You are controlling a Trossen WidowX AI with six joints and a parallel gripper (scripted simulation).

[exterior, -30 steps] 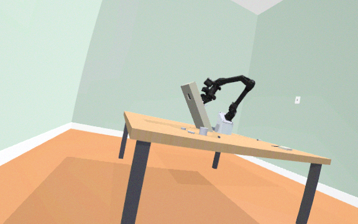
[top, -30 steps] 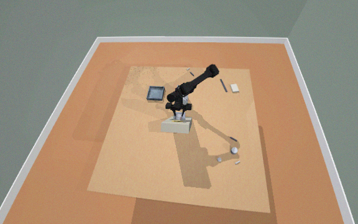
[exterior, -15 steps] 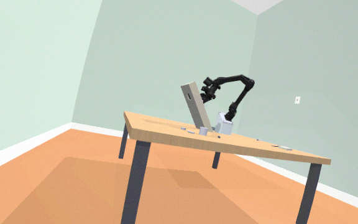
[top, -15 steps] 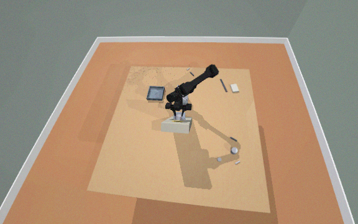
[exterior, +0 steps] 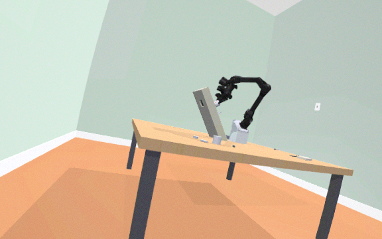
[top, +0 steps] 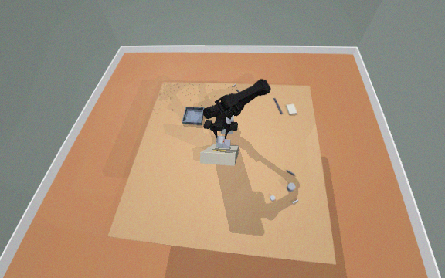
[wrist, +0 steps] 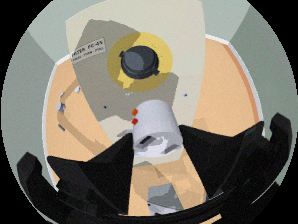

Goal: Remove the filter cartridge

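My gripper tip is 340 mm past the blue-grey tray, 290 mm to the left of it and 260 mm above it. Round my gripper tip: filter cartridge right at my gripper tip; then white block 480 mm behind, 470 mm to the left, 260 mm below; then service panel 80 mm below, 50 mm ahead, 10 mm to the left.
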